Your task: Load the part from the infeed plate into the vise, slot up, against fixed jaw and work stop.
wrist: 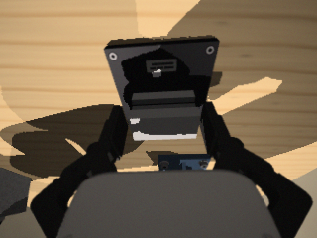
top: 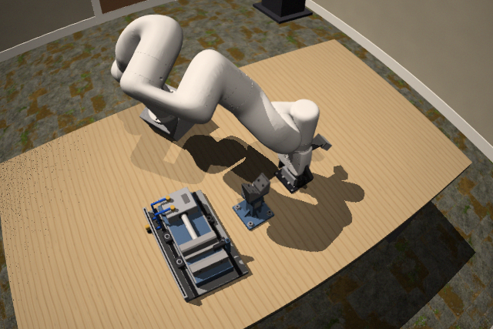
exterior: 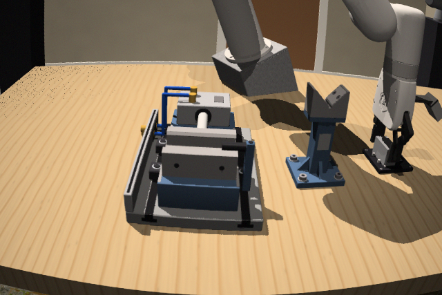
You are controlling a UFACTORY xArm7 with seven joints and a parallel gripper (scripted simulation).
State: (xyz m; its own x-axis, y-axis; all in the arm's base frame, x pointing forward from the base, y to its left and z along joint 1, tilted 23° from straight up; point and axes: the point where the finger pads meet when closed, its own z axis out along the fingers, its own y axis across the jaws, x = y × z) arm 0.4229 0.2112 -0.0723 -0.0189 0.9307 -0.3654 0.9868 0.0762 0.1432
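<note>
The part is 1 cm to the left of my hand and 1 cm below it. The rest, counted from my hand: blue base: 17 cm to the right, 3 cm below, 3 cm ahead; then blue stand: 17 cm to the right, 3 cm ahead, 2 cm above; then black infeed plate: 3 cm below, 1 cm to the left.
</note>
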